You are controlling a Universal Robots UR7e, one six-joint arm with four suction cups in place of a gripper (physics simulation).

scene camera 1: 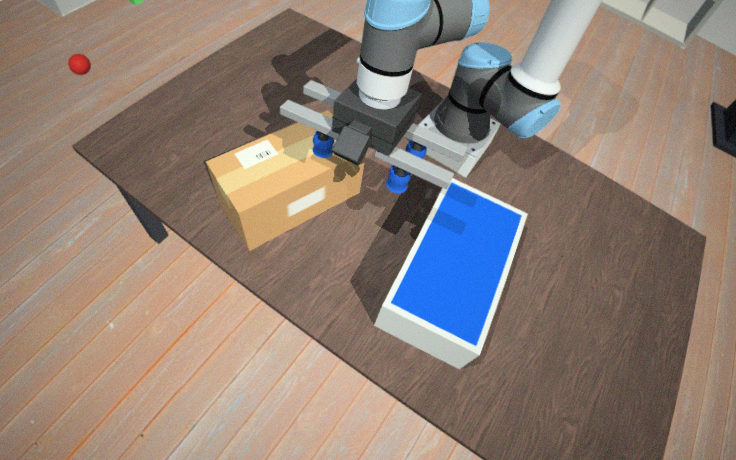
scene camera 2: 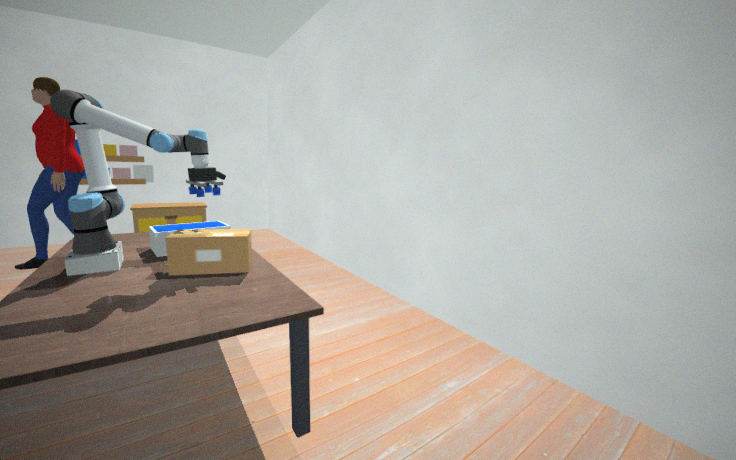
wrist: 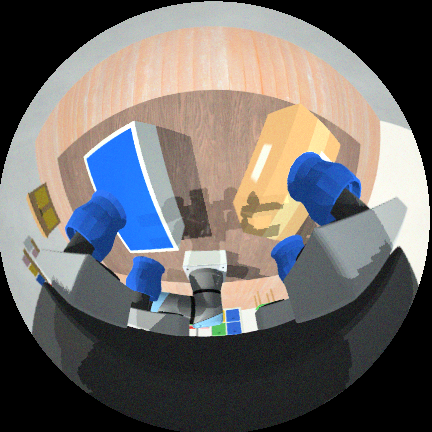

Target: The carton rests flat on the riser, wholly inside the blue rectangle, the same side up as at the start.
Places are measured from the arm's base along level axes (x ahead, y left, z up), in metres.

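Pixels of known places: end effector, tool point: (scene camera 1: 368, 155) (scene camera 2: 204, 194) (wrist: 208, 235); arm's base, origin of the base link: (scene camera 1: 460, 124) (scene camera 2: 95, 249) (wrist: 205, 275).
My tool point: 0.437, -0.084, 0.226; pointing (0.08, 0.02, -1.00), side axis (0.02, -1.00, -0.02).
For each thing: its top centre in the pictures, then the offset to it from my tool point, as dx, dy, dz. Level surfaces: height alone.
- brown carton, middle of its top: (scene camera 1: 287, 155) (wrist: 301, 183) (scene camera 2: 211, 232) -0.026, -0.194, -0.149
- white riser, middle of its top: (scene camera 1: 462, 255) (wrist: 124, 203) (scene camera 2: 190, 226) -0.030, +0.231, -0.185
- blue rectangle, middle of its top: (scene camera 1: 462, 255) (wrist: 124, 203) (scene camera 2: 190, 226) -0.030, +0.231, -0.185
- dark wooden table, its level: dz -0.306
The brown carton (scene camera 1: 271, 219) (scene camera 2: 233, 260) (wrist: 280, 145) lies flat on the table, apart from the riser, with tape and a white label on top and another label on one long side. The white riser (scene camera 1: 423, 336) (scene camera 2: 160, 244) (wrist: 162, 185) bears the blue rectangle (scene camera 1: 461, 265) (scene camera 2: 189, 226) (wrist: 120, 165) on its top, with nothing on it. My gripper (scene camera 1: 366, 157) (scene camera 2: 205, 190) (wrist: 212, 235) has four blue suction cups pointing down, touching nothing. It hangs well above the table, carton and riser. In the wrist view one cup hides part of the carton's top.
The dark wooden table (scene camera 1: 586, 298) (scene camera 2: 260, 309) carries the arm's base (scene camera 1: 469, 146) (scene camera 2: 94, 263) (wrist: 205, 260), near the riser. A person in a red top (scene camera 2: 54, 141) stands behind the arm. A cabinet (scene camera 2: 169, 207) stands beyond the table. A red ball (scene camera 1: 79, 64) shows beyond the table edge.
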